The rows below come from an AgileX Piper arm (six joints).
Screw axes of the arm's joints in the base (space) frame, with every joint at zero. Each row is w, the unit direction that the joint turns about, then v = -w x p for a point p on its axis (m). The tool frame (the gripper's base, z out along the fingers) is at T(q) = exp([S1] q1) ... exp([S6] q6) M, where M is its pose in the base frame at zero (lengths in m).
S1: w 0 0 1 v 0 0 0
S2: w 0 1 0 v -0.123 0 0
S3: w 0 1 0 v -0.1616 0 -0.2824
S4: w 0.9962 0 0.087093 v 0 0.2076 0
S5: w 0 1 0 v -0.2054 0 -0.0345
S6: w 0.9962 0 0.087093 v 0 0.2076 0
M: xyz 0.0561 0 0.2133 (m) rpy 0 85 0 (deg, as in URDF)
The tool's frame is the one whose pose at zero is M.
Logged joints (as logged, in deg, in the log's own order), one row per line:
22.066, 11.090, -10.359, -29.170, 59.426, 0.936
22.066, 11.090, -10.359, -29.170, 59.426, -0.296
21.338, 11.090, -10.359, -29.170, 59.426, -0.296
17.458, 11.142, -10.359, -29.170, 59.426, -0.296
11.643, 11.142, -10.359, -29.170, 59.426, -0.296
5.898, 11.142, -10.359, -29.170, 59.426, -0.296
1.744, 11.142, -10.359, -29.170, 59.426, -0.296
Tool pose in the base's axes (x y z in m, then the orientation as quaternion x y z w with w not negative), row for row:
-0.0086, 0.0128, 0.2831, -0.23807, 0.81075, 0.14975, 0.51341
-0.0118, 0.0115, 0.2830, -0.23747, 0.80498, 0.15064, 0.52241
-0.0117, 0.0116, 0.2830, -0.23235, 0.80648, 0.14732, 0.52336
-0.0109, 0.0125, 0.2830, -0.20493, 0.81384, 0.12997, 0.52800
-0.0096, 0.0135, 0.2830, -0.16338, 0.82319, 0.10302, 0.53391
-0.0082, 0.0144, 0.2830, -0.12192, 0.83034, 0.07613, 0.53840
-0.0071, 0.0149, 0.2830, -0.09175, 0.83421, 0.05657, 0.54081
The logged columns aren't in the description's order. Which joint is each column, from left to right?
Columns, left to right: q1, q4, q6, q3, q5, q2.
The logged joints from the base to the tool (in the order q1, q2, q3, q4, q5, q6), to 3 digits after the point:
22.066, 0.936, -29.170, 11.090, 59.426, -10.359
22.066, -0.296, -29.170, 11.090, 59.426, -10.359
21.338, -0.296, -29.170, 11.090, 59.426, -10.359
17.458, -0.296, -29.170, 11.142, 59.426, -10.359
11.643, -0.296, -29.170, 11.142, 59.426, -10.359
5.898, -0.296, -29.170, 11.142, 59.426, -10.359
1.744, -0.296, -29.170, 11.142, 59.426, -10.359

